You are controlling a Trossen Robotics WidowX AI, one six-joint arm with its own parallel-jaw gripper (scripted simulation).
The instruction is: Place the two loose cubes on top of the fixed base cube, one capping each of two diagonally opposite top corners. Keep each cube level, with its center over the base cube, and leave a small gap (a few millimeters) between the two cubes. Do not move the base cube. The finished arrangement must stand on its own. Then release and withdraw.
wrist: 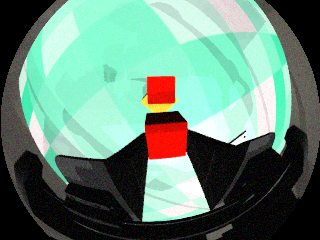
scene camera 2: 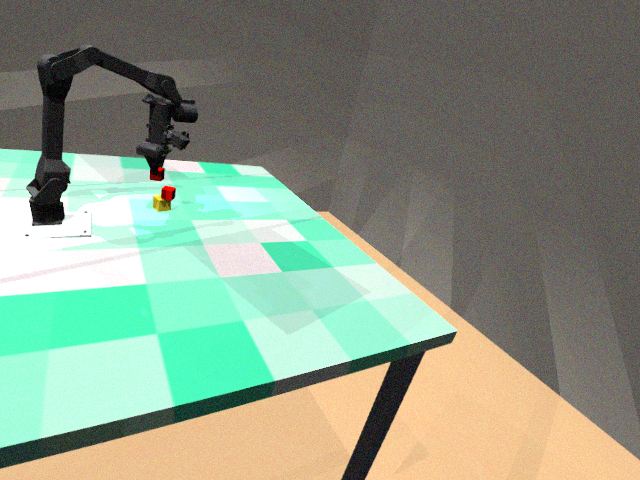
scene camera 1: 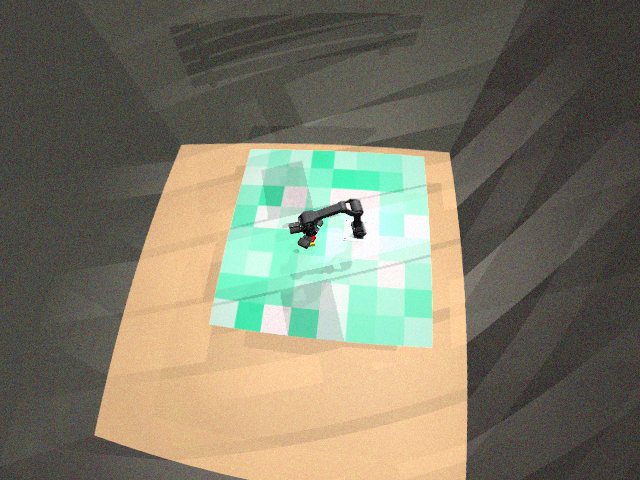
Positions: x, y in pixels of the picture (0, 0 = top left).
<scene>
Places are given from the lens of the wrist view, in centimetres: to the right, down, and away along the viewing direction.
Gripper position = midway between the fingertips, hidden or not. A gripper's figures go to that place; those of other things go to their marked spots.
my gripper [wrist: 165, 135]: 0, 1, 10
red cube [wrist: 166, 131]: 0, 1, 8
</scene>
